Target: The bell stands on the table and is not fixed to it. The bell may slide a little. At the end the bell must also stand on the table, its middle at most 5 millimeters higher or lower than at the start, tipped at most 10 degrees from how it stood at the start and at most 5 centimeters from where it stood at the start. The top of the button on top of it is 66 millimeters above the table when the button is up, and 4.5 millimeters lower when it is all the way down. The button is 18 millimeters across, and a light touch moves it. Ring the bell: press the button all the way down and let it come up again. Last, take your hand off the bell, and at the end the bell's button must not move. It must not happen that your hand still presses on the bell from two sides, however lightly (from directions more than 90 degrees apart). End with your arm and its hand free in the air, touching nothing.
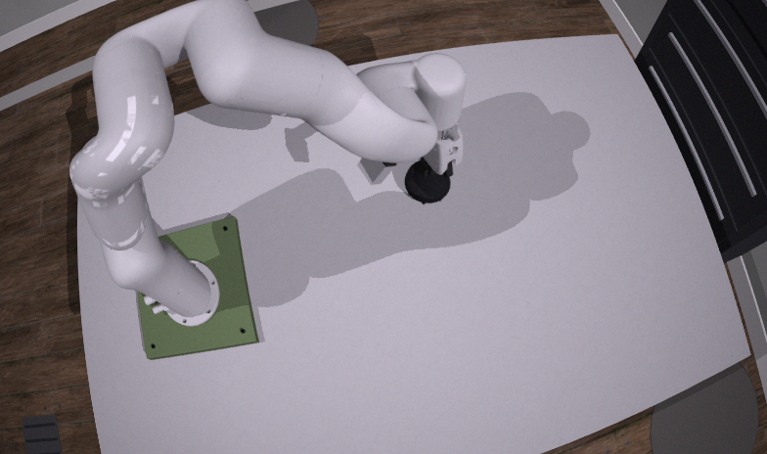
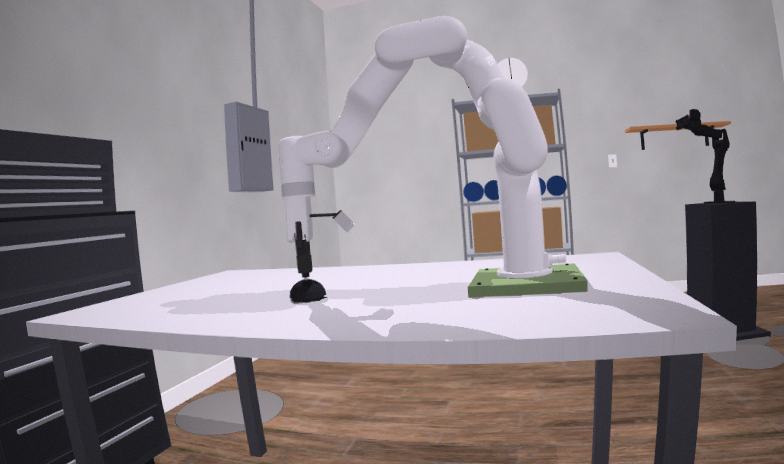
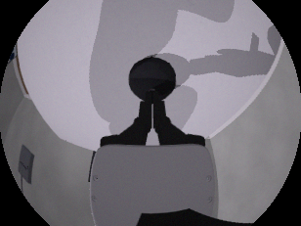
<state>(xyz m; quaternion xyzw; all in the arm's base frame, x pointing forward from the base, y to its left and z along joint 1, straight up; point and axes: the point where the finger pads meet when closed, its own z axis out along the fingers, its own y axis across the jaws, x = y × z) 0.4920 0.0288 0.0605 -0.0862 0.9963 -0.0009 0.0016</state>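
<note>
My gripper is now 4 cm above the black dome bell.
</note>
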